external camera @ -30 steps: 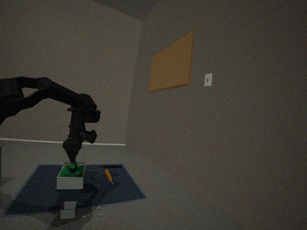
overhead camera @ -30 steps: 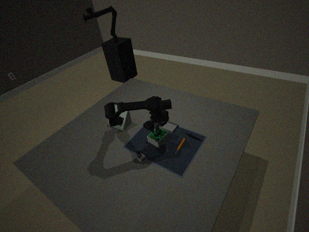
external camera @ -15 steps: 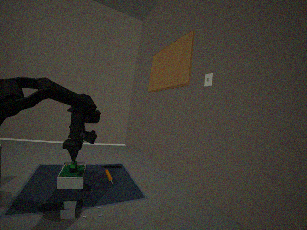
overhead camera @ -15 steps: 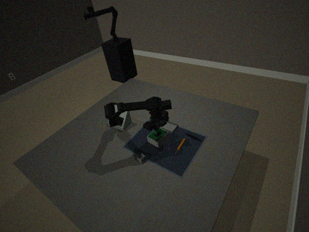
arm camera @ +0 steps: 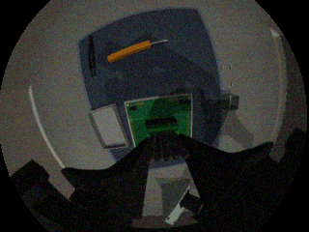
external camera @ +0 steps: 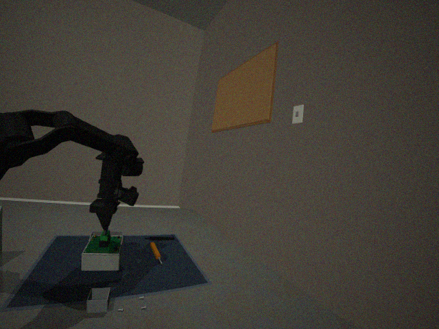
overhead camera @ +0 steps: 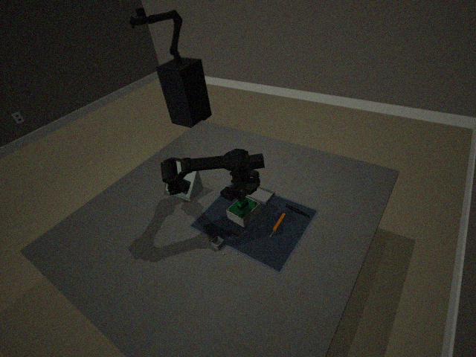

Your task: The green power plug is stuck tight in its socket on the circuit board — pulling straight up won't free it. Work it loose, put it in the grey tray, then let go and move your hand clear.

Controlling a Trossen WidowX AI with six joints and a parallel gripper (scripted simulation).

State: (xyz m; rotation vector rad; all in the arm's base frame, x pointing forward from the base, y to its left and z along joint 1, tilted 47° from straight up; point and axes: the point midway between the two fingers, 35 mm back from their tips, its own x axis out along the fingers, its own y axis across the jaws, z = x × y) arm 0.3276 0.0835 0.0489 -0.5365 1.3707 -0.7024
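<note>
Now: gripper tip 2 cm above the green power plug. From my gripper tip the other things lie so: blue mat: 10 cm below, 5 cm ahead.
</note>
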